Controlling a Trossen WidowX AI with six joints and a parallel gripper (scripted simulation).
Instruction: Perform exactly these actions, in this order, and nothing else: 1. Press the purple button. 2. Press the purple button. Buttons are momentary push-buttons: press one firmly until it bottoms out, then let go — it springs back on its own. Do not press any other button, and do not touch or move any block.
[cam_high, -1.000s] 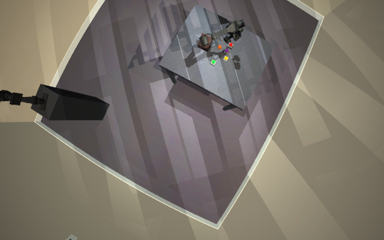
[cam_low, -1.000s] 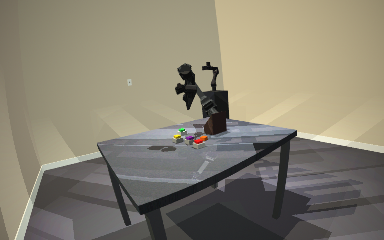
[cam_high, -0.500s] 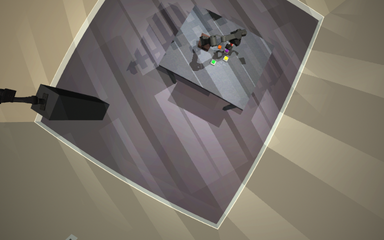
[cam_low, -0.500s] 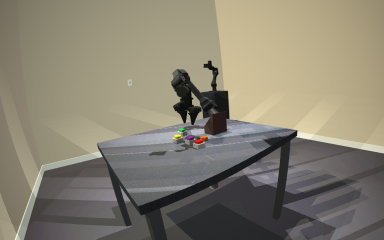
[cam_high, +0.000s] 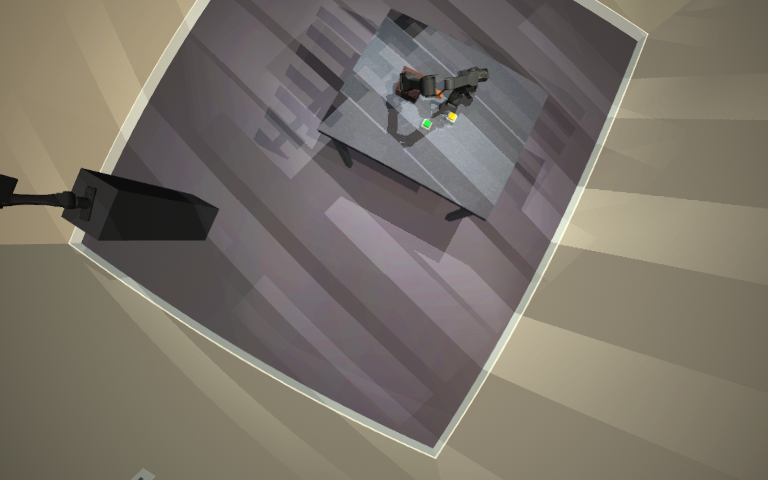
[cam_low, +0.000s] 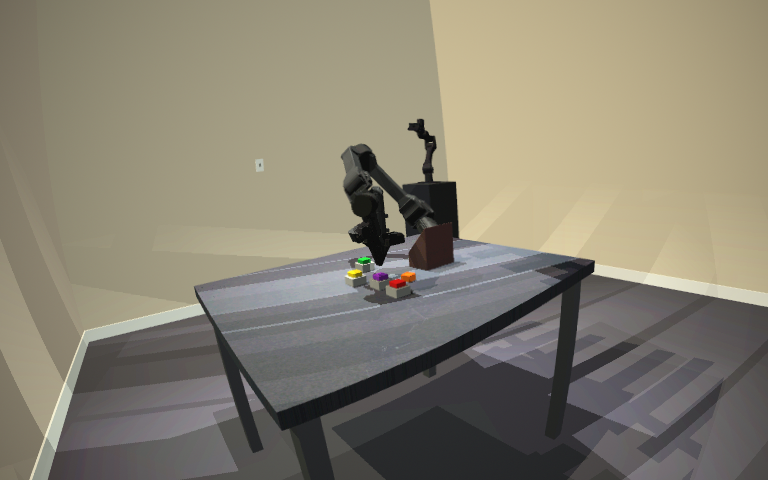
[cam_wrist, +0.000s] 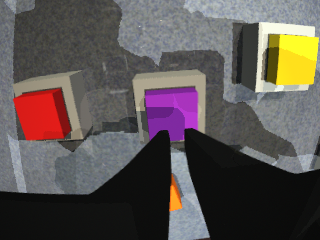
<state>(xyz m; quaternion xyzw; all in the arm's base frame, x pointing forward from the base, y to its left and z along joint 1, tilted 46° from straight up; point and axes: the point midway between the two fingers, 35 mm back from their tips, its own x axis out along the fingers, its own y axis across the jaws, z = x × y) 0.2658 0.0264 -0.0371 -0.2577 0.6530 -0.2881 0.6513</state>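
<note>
My gripper tip is 30 mm above the purple button. Also, from my gripper tip: small orange block: 90 mm behind, 10 mm to the left, 60 mm below; red button: 10 mm ahead, 90 mm to the left, 30 mm below; yellow button: 30 mm ahead, 90 mm to the right, 30 mm below.
</note>
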